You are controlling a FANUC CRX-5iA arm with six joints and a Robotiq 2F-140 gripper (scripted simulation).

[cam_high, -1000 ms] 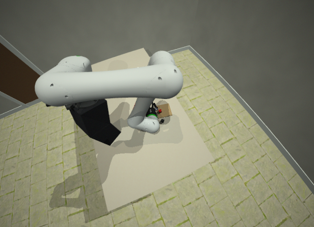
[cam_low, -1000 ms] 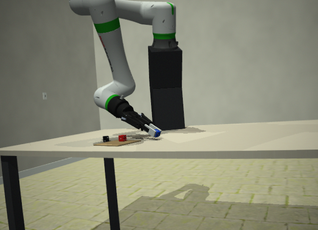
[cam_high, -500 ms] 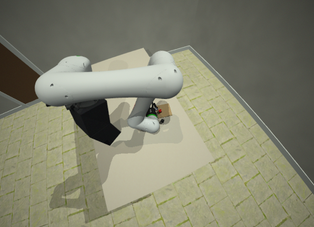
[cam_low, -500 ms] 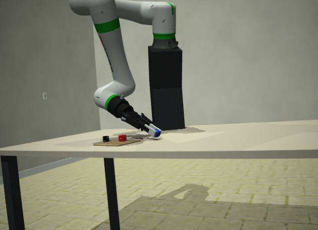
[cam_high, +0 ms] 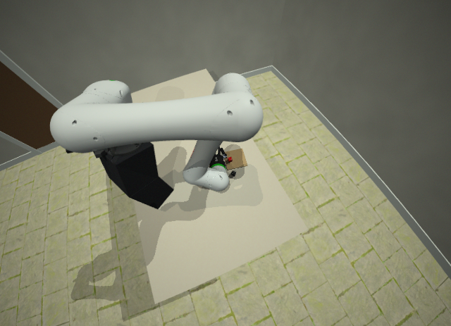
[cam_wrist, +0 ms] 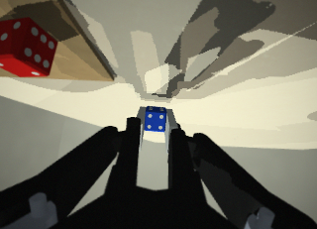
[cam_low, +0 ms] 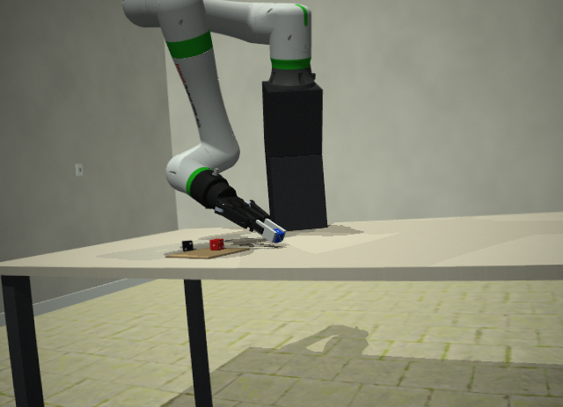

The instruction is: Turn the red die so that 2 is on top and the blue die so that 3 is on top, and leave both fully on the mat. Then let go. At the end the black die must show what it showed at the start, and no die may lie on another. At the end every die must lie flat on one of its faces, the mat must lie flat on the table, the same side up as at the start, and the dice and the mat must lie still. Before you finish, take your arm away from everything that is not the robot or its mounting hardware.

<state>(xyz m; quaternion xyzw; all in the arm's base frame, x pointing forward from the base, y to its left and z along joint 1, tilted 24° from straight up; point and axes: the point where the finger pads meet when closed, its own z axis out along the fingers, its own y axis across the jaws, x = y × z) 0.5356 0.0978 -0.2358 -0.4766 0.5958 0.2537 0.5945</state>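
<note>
Right now the blue die is 20 mm to the left of my hand, 10 mm below it and 10 mm ahead of it. From my hand the other things lie so: red die: 120 mm to the right, 40 mm ahead, 20 mm below; then black die: 220 mm to the right, 30 mm below, 10 mm ahead; then brown mat: 130 mm to the right, 80 mm ahead, 40 mm below.
</note>
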